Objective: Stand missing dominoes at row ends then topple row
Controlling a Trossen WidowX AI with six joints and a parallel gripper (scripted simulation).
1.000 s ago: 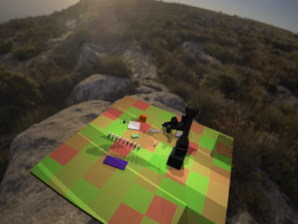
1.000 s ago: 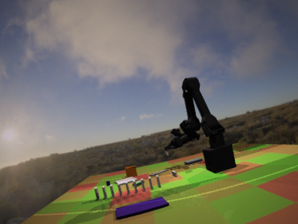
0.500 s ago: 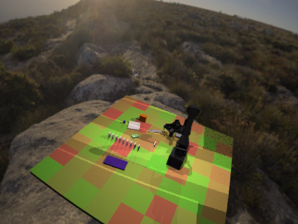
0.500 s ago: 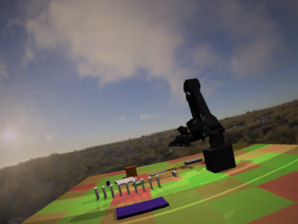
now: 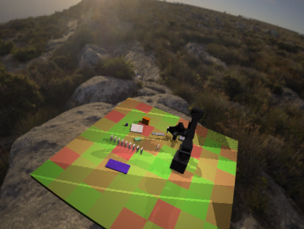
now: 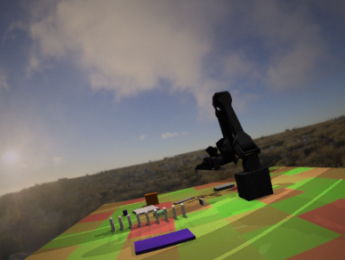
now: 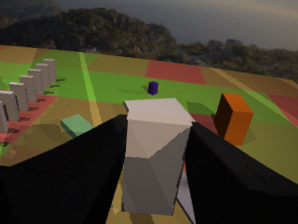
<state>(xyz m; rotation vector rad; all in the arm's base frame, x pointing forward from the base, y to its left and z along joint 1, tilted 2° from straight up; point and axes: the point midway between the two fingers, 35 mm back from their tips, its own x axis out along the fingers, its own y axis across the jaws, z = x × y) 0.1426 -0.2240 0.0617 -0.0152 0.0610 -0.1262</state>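
Now: gripper tip 7 cm short of the long grey piece, 7 cm to the left of it and 16 cm above it. From my gripper tip the other things lie so: green tile 22 cm ahead, 8 cm to the left, 15 cm below; orange box 23 cm ahead, 17 cm to the right, 13 cm below; white flat slab 28 cm ahead, 6 cm to the right, 15 cm below.
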